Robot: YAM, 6 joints.
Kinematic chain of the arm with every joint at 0, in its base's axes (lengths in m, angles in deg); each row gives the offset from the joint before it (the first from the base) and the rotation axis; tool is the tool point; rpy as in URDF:
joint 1: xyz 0 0 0.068 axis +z
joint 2: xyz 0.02 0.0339 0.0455 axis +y
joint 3: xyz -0.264 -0.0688 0 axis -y
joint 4: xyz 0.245 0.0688 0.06 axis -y
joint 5: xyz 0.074 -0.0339 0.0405 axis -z
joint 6: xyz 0.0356 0 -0.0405 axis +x
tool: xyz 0 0 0 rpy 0 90 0
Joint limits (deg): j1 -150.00..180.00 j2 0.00..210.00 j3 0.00..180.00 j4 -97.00..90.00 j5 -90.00..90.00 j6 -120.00..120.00
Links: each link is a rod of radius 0.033 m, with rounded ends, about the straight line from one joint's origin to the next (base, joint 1, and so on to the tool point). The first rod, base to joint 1, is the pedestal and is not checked.
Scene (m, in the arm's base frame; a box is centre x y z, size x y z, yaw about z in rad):
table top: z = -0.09
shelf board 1: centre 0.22 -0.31 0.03 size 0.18 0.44 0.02 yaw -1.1
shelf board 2: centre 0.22 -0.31 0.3 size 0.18 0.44 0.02 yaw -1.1
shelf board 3: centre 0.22 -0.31 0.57 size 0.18 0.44 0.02 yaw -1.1
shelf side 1: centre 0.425 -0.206 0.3 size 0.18 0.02 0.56 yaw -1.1
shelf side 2: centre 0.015 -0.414 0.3 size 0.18 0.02 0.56 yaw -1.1
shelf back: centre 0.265 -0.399 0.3 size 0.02 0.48 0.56 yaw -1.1
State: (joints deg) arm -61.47 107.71 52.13 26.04 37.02 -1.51
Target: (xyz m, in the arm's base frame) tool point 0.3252 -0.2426 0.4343
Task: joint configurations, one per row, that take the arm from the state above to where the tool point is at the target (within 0.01 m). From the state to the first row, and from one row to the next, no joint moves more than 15 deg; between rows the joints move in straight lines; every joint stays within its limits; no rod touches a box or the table.
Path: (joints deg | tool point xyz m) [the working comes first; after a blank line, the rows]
Joints at the target: -34.05 98.30 88.67 33.04 32.08 -1.51
Straight joint move there: touches shelf board 2.

1: -60.20 93.48 40.90 23.08 41.55 -1.51 | 0.1386 -0.2895 0.1693
2: -58.92 79.26 29.67 20.13 46.08 -1.51 | 0.1129 -0.2370 0.1767
3: -57.65 65.03 18.44 17.17 50.61 -1.51 | 0.0863 -0.1876 0.1686
4: -56.37 50.81 7.21 14.22 55.15 -1.51 | 0.0611 -0.1446 0.1463
5: -46.34 55.09 20.92 18.05 49.86 -1.51 | 0.1173 -0.1624 0.2151
6: -36.31 59.37 34.63 21.88 44.58 -1.51 | 0.1724 -0.1577 0.2877
7: -26.29 63.65 48.34 25.70 39.30 -1.51 | 0.2185 -0.1331 0.3616
8: -16.26 67.93 62.05 29.53 34.01 -1.51 | 0.2493 -0.0934 0.4343
9: -22.19 78.05 70.93 30.70 33.37 -1.51 | 0.2805 -0.1356 0.4424
10: -28.12 88.18 79.80 31.87 32.73 -1.51 | 0.3067 -0.1857 0.4425
11: -34.05 98.30 88.67 33.04 32.08 -1.51 | 0.3252 -0.2426 0.4343

